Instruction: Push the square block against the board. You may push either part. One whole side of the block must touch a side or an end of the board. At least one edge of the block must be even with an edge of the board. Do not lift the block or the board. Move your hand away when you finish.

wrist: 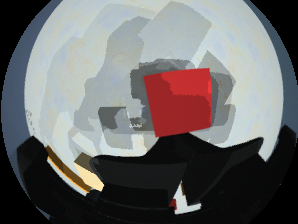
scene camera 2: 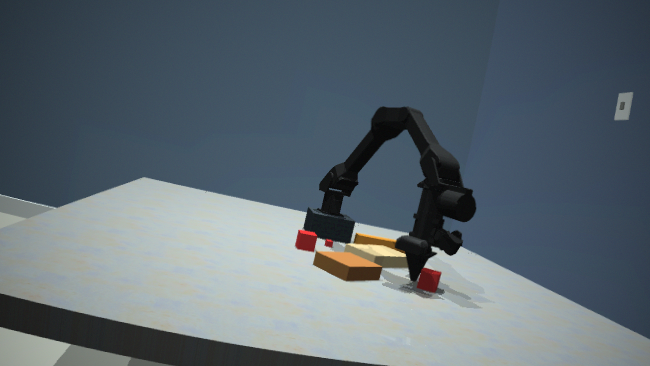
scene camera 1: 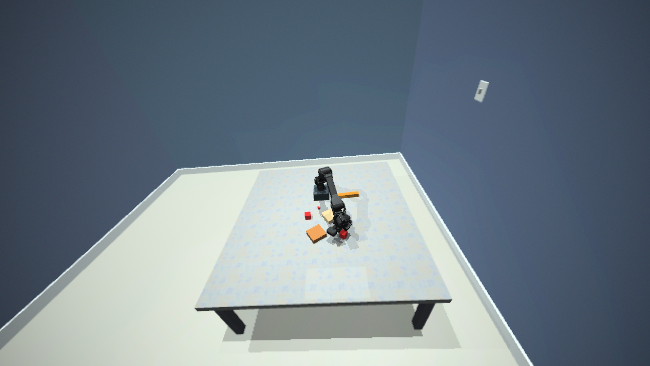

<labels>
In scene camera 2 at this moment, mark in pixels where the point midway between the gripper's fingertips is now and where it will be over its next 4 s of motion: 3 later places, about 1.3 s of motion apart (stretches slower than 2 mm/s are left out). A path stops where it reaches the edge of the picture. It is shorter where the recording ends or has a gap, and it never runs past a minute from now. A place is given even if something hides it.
The gripper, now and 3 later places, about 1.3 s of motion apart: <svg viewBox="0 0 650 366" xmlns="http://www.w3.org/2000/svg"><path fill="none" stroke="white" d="M413 280L427 285L415 282L373 229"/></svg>
</labels>
